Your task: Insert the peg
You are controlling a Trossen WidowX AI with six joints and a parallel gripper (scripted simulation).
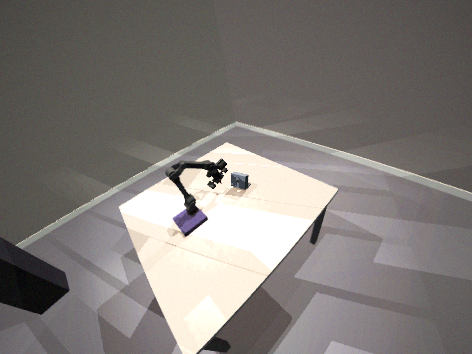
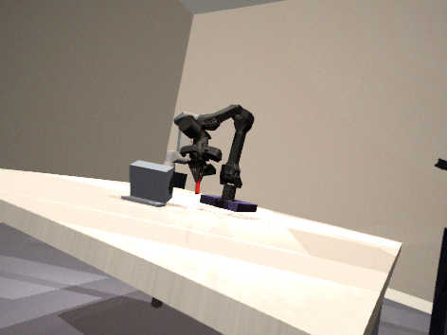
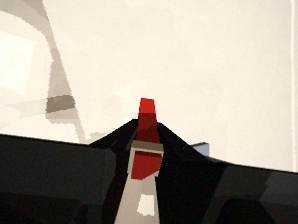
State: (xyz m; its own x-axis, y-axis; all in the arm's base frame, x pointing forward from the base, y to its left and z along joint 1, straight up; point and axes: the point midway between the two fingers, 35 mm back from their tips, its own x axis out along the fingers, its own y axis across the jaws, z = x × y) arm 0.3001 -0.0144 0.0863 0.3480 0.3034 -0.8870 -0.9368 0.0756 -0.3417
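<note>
The sloped panel lies 12 cm to the right of my gripper tip, 10 cm ahead of it and 2 cm below it. Round my gripper tip: red peg: 1 cm behind, 1 cm above.
</note>
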